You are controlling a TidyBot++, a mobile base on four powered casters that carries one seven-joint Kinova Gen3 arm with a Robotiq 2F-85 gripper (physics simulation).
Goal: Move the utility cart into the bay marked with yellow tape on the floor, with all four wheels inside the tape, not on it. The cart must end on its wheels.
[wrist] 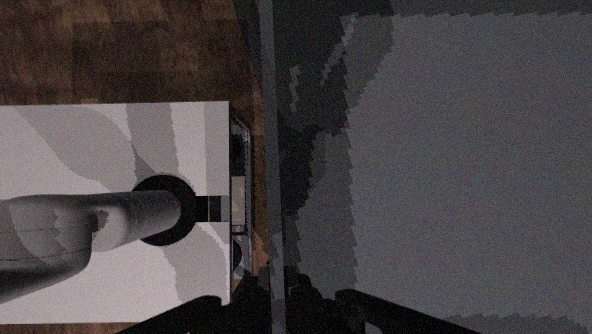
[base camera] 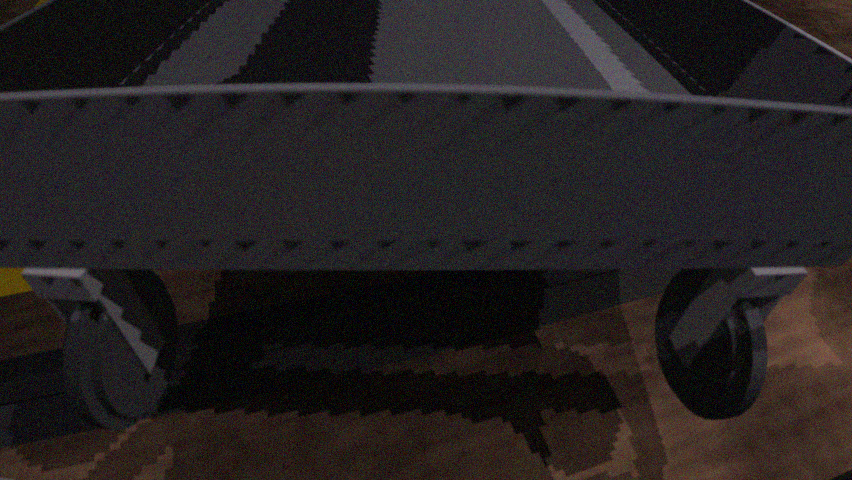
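Seen in the pictures: gripper, between the fingertips: [wrist: 277, 283]; arm's base, origin of its link: [wrist: 160, 210].
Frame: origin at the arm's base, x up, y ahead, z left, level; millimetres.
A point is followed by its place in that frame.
The grey utility cart [base camera: 417, 172] @(x -164, y 244, z -10 mm) [wrist: 470, 165] @(x 429, y 441, z 68 mm) fills the base camera view, its near side wall running across the frame. Its near left wheel [base camera: 122, 369] @(x -288, y 216, z 156 mm) and near right wheel [base camera: 712, 351] @(x -282, y 230, z -192 mm) stand on the floor; the far wheels are hidden. A piece of yellow tape [base camera: 11, 281] @(x -396, y 352, z 386 mm) shows at the left edge, beyond the near left wheel, and another bit of tape shows at the top left. In the wrist view my gripper [wrist: 277, 283] @(x 470, y 305, z 0 mm) is shut on the cart's rim, at the bottom of the frame. Whether any wheel is inside the tape cannot be told.
My white base top [wrist: 200, 280] with the arm's mount lies left of the cart's rim in the wrist view, with a narrow gap between them. Brown wooden floor [base camera: 298, 447] @(x -397, y 212, z 71 mm) [wrist: 120, 55] @(x -397, y -356, z 545 mm) shows under the cart and beyond the base. Dark shadows lie under the cart.
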